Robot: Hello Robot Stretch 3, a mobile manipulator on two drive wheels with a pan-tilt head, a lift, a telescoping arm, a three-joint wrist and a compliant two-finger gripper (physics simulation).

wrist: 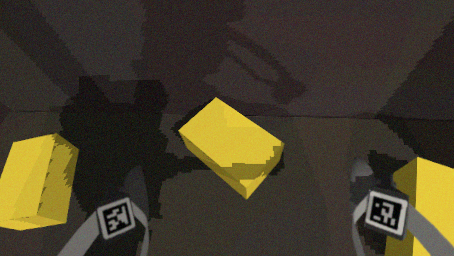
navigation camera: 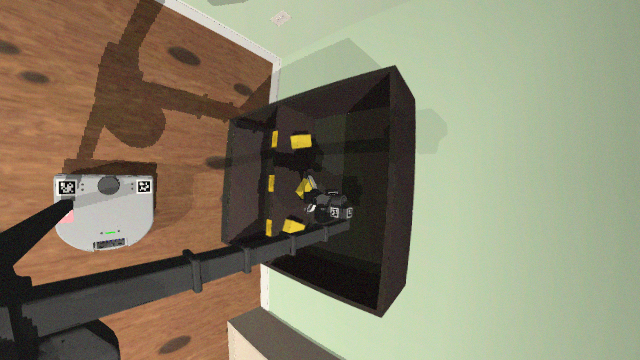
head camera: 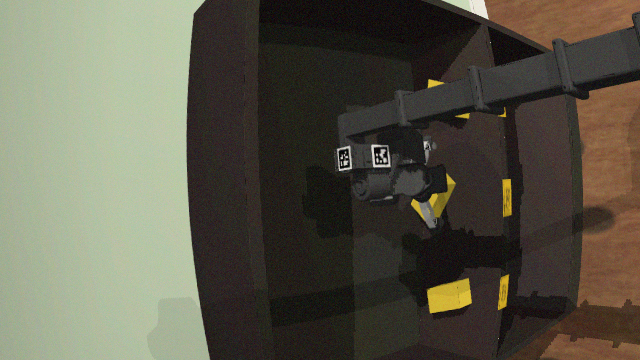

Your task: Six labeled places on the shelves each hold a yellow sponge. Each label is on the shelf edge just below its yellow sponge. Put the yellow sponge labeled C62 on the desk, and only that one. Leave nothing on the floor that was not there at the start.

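Three yellow sponges lie in a row on a dark shelf. The middle sponge point(head camera: 443, 199) point(navigation camera: 302, 188) point(wrist: 232, 134) sits askew. Another sponge point(head camera: 449, 296) point(navigation camera: 301, 141) point(wrist: 32, 182) is at the wrist view's left; a third sponge point(navigation camera: 293, 226) point(wrist: 430, 185) is at its right, partly behind the arm in the head view. My gripper point(head camera: 434, 185) point(navigation camera: 310, 194) point(wrist: 245, 182) is open, with its fingers apart to either side of the middle sponge. The right finger is near the third sponge. A yellow label point(head camera: 507, 198) point(navigation camera: 271, 183) is below the middle sponge; its text is too small to read surely.
The dark shelf unit point(head camera: 218, 180) point(navigation camera: 402, 190) stands against the green wall, with side walls and a top around my wrist. My arm point(head camera: 525, 67) point(navigation camera: 220, 266) reaches in across one side. A beige cabinet-like piece point(navigation camera: 280, 332) stands nearby. I cannot identify the desk.
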